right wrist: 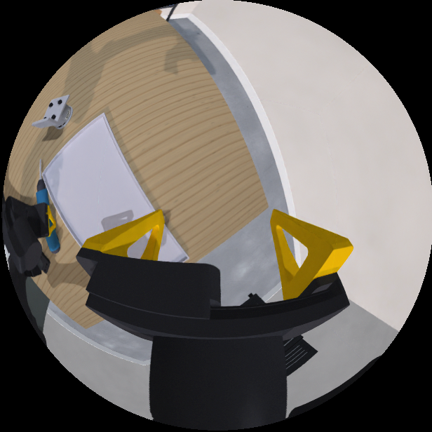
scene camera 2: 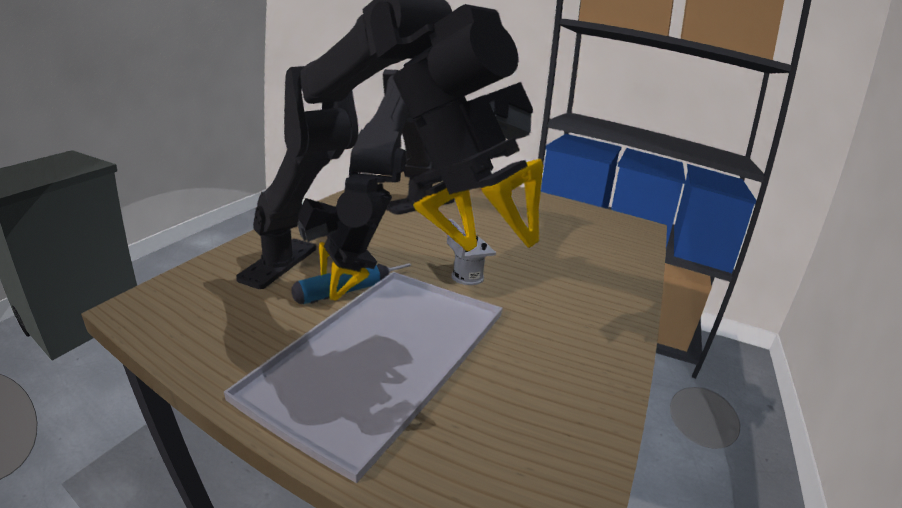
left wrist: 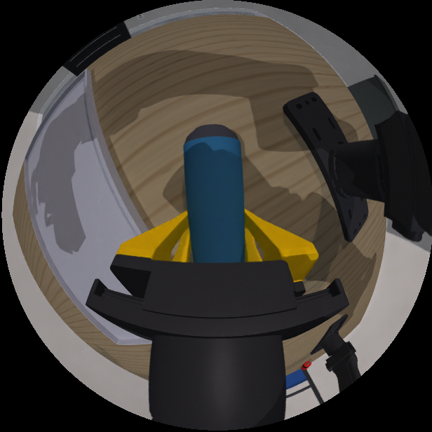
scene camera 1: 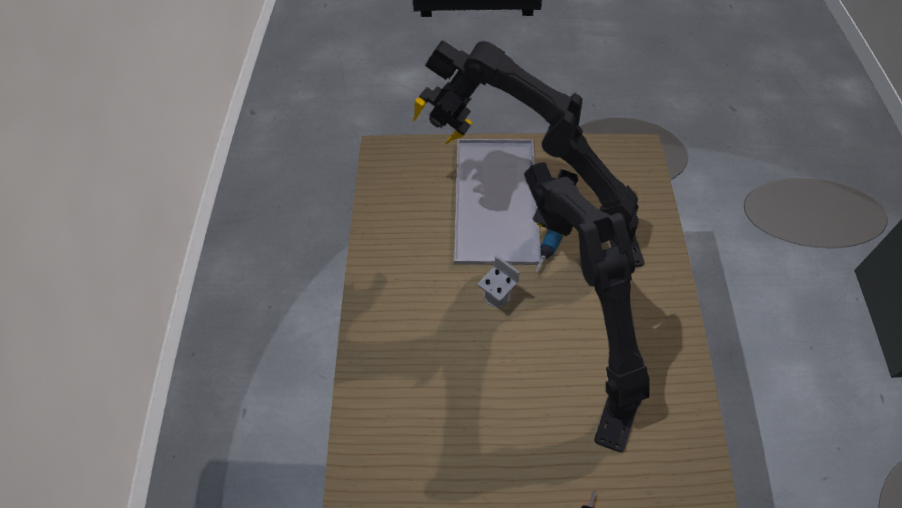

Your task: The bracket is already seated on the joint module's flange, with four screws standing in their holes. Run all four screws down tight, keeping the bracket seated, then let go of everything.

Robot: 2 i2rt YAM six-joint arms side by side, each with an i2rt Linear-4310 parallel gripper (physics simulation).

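Frame: origin at the left arm's base, x back, y right, z up, level; millimetres.
Seen in the pictures: left gripper, fingertip midpoint: (scene camera 2: 328, 292) (scene camera 1: 560, 226); right gripper, fingertip midpoint: (scene camera 2: 500, 247) (scene camera 1: 430, 131); left arm's base at its link origin: (scene camera 1: 620, 408); right arm's base at its link origin: (scene camera 2: 278, 264).
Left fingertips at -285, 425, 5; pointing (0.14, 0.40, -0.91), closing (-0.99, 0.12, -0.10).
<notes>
Offsets run from my left fingertips to a thing's top centre, as dx, dy, dz. "*": to the spot under its first point.
The grey bracket (scene camera 1: 506, 268) (scene camera 2: 487, 251) (right wrist: 56, 109) sits on the round joint module @(-83, -259, +59) (scene camera 1: 497, 301) (scene camera 2: 468, 270) (right wrist: 65, 118), with several dark screw heads @(-72, -281, +73) (scene camera 1: 498, 290) @(-105, -271, +73) (scene camera 2: 484, 246) (right wrist: 60, 102) showing in its flat plate. The blue screwdriver @(* -3, -84, +36) (scene camera 1: 551, 242) (scene camera 2: 311, 289) (left wrist: 213, 170) (right wrist: 42, 196) lies level at the table, its blade toward the bracket side. My left gripper (scene camera 2: 329, 283) (left wrist: 216, 214) is shut on its handle, one finger on each side; in scene camera 1 its arm mostly hides it. My right gripper (scene camera 1: 431, 131) (scene camera 2: 501, 246) (right wrist: 217, 215) is open and empty, high beyond the tray's far end in scene camera 1.
A shallow tray @(-192, +21, +11) (scene camera 1: 455, 208) (scene camera 2: 291, 443) (left wrist: 107, 150) lies close beside the screwdriver. The right arm's base plate (scene camera 2: 252, 275) (left wrist: 315, 112) stands near the handle end. Part of another tool @(* +287, -653, +15) (scene camera 1: 592, 500) shows at the bottom of scene camera 1. A shelf unit (scene camera 2: 675, 45) stands behind the table.
</notes>
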